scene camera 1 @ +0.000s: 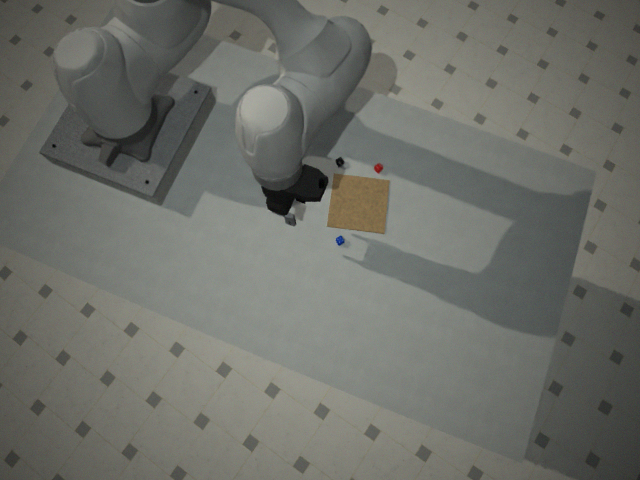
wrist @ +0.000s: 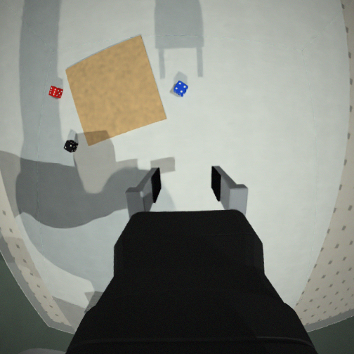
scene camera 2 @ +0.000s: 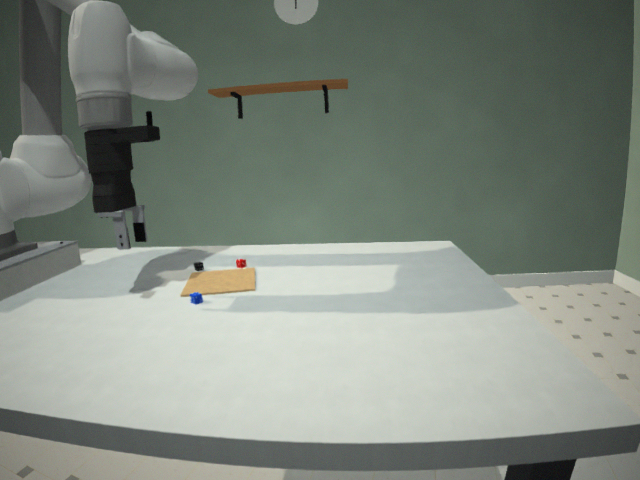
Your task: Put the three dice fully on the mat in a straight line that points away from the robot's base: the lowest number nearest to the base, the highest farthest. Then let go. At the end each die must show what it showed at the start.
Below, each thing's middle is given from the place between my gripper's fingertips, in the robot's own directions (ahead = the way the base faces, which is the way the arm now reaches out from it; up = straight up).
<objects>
My gripper is now 12 cm short of the tan mat (scene camera 1: 357,203), 10 cm to the right of it and 11 cm above it.
</objects>
